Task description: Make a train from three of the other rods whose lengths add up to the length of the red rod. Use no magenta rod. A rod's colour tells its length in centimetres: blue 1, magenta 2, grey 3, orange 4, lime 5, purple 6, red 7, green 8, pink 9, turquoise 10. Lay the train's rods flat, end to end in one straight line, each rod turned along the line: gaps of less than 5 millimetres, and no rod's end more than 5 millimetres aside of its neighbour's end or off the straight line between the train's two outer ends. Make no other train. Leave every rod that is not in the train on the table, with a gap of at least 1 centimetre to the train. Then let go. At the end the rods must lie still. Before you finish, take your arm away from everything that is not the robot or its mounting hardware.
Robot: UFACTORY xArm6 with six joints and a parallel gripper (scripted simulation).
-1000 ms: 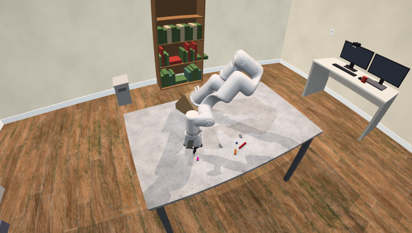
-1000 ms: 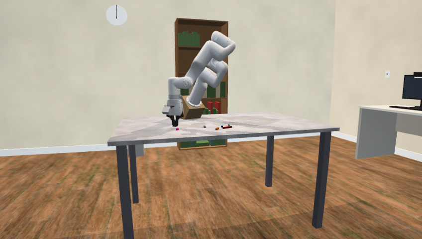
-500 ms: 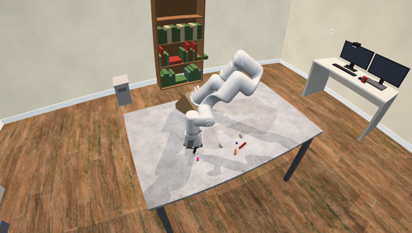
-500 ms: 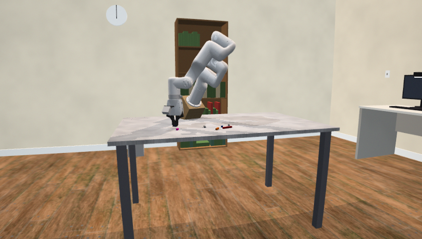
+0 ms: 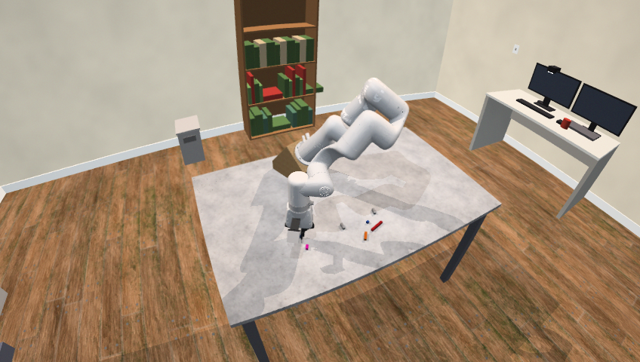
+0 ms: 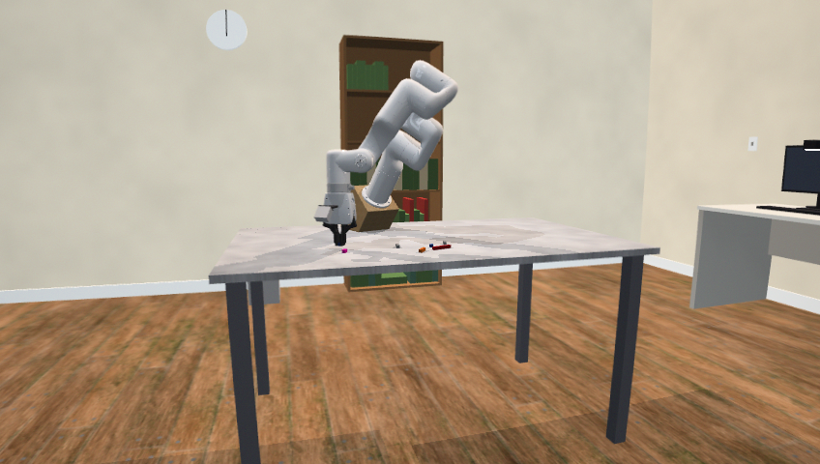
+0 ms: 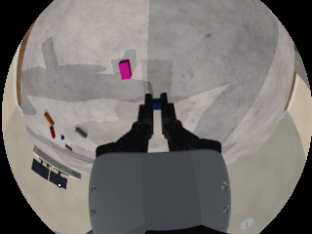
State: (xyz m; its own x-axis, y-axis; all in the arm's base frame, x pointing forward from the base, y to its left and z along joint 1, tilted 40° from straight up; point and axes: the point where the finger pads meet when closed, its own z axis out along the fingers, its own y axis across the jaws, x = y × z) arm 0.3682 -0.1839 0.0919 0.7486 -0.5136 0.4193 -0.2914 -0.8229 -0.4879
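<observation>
Right now the magenta rod is 5 cm ahead of my hand, 3 cm below it and 1 cm to the left of it. From my hand the other things lie so: red rod (33 cm to the left, 4 cm ahead, 3 cm below); then orange rod (26 cm to the left, 7 cm ahead, 3 cm below).
</observation>
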